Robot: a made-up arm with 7 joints.
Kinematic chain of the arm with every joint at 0, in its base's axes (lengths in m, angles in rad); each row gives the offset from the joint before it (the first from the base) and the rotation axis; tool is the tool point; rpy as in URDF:
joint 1: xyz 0 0 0.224 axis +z
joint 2: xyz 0 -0.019 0.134 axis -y
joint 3: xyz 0 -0.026 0.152 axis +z
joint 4: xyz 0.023 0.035 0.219 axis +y
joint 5: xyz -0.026 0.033 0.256 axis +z
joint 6: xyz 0 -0.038 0.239 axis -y
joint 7: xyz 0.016 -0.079 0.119 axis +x
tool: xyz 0 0 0 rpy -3.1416 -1.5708 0
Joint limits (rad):
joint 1: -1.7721..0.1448
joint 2: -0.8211..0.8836
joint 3: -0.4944..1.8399
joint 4: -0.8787..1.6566
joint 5: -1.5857..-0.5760
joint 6: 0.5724..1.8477
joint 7: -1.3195..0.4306
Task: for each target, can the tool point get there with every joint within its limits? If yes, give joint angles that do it. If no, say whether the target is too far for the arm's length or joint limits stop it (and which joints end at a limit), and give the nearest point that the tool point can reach.
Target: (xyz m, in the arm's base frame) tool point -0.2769 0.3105 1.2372
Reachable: yes | joints -0.3803 0.4016 1.1406 0.5743 -1.2245 0.7686 -0.9524
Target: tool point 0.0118 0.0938 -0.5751
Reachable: no: joint limits stop it (at a limit: joint 1, joint 2, joint 4, joint 5, joint 6) | nearest point 0.7367 0.1846 0.2087 | short by 1.071 m
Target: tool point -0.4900 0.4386 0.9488
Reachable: yes | joints -1.2396 0.6634 1.5491 -0.2256 -0.8607 1.6301 -0.2252
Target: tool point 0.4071 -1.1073 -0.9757
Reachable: no: too far | nearest point 0.2696 -0.7334 0.1980 | short by 1.240 m
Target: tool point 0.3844 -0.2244 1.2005
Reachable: yes | joints -0.7732 -0.4033 0.7631 0.5363 -0.8353 1.1354 -0.8600
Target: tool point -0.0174 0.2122 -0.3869
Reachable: no: joint limits stop it (at a limit: joint 2, joint 4, joint 6) | nearest point -0.0579 0.7060 0.3269 | short by 0.869 m
